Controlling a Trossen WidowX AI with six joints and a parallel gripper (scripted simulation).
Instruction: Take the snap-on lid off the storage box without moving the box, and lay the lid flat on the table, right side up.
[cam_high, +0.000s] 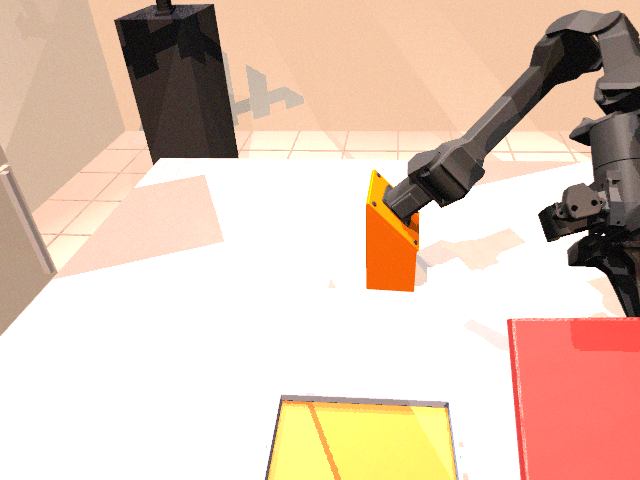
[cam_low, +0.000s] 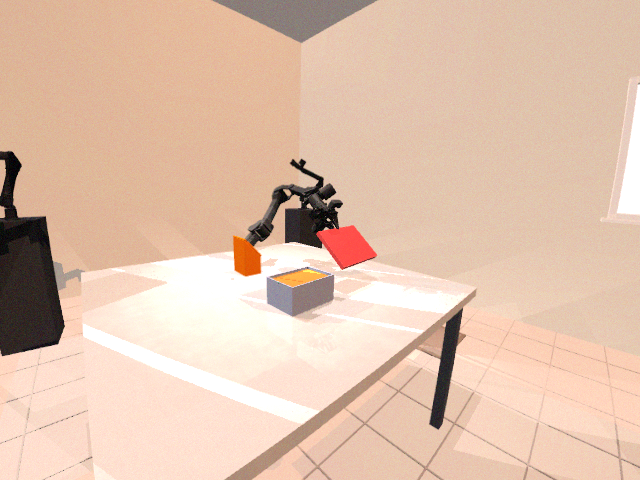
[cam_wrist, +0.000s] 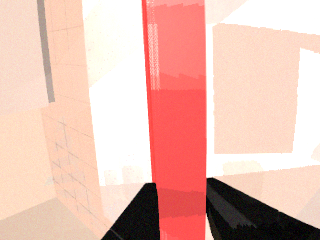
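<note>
Now: gripper tip 6 cm short of the lid, 1 cm to the right of it and 5 cm above it. Round my gripper tip: grey storage box (10 cm ahead, 25 cm to the right, 18 cm below).
</note>
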